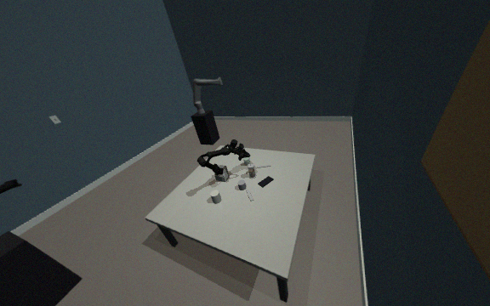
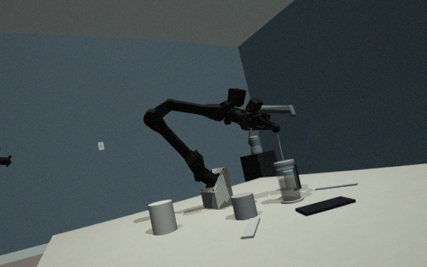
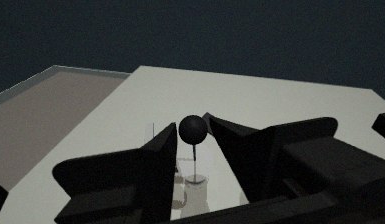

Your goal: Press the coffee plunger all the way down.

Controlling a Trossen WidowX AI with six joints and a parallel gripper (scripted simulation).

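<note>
Now: the glass coffee press 1 cm behind my gripper tip, 2 cm to the left of it and 13 cm below it.
</note>
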